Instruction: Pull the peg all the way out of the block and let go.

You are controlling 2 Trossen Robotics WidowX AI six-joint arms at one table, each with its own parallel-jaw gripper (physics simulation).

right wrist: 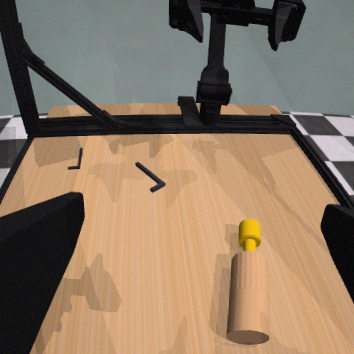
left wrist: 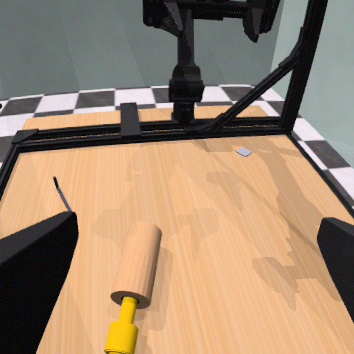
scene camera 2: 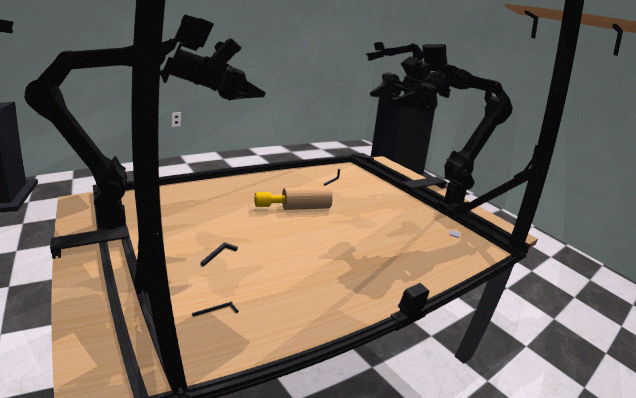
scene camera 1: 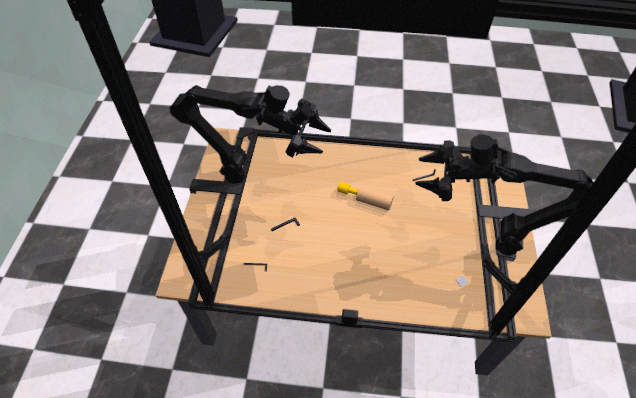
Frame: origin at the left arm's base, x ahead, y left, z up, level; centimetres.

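Seen in the pictures: left gripper, fingertip midpoint: [right wrist: 238, 42] [left wrist: 202, 227] [scene camera 2: 259, 91] [scene camera 1: 326, 141]; right gripper, fingertip midpoint: [right wrist: 207, 211] [left wrist: 219, 36] [scene camera 2: 381, 98] [scene camera 1: 417, 171]; left arm's base, origin of the base link: [right wrist: 208, 120] [scene camera 2: 111, 225] [scene camera 1: 234, 178]; right arm's base, origin of the base link: [left wrist: 182, 118] [scene camera 2: 454, 201] [scene camera 1: 505, 248].
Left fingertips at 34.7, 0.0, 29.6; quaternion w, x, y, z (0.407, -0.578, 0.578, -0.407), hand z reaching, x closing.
Pixels of each thing's middle, then the offset from my left fingertips to it, as dx, dy, dz. "*": a spot on its surface instead. Level surfaces: height alone.
- round tan wooden block, body centre: [right wrist: 248, 296] [left wrist: 137, 263] [scene camera 2: 306, 198] [scene camera 1: 374, 197] +16.5, +5.5, -28.7
- yellow peg with a thick head, body centre: [left wrist: 127, 309] [right wrist: 249, 254] [scene camera 2: 279, 199] [scene camera 1: 355, 191] +9.1, +6.2, -28.8
- wooden table, its level: dz -31.5
- small grey square, surface spot: [left wrist: 243, 151] [scene camera 2: 454, 233] [scene camera 1: 461, 280] * +50.1, -17.1, -31.2
- small black box, surface spot: [scene camera 2: 414, 299] [scene camera 1: 343, 317] * +17.6, -41.6, -26.9
A round tan wooden block [scene camera 1: 374, 199] [scene camera 2: 308, 198] [left wrist: 138, 263] [right wrist: 249, 295] lies on its side on the table. A yellow peg with a thick head [scene camera 1: 344, 188] [scene camera 2: 263, 199] [left wrist: 121, 336] [right wrist: 250, 231] sticks out of the block's end, on the picture's left in both scene views; its thin shaft enters the hole. My left gripper [scene camera 1: 326, 139] is open and empty, raised above the table at the back left in scene camera 1. My right gripper [scene camera 1: 418, 171] is open and empty, raised on the right, apart from the block.
Three dark hex keys [scene camera 1: 286, 223] [scene camera 1: 256, 264] [scene camera 1: 424, 175] lie on the wooden table [scene camera 1: 310, 280]. A small grey square [scene camera 1: 461, 281] [scene camera 2: 454, 234] [left wrist: 243, 151] lies near the right side. A black frame with tall posts [scene camera 1: 145, 160] [scene camera 2: 148, 150] surrounds the work area, with a small black box [scene camera 1: 350, 317] [scene camera 2: 414, 299] on its front rail.
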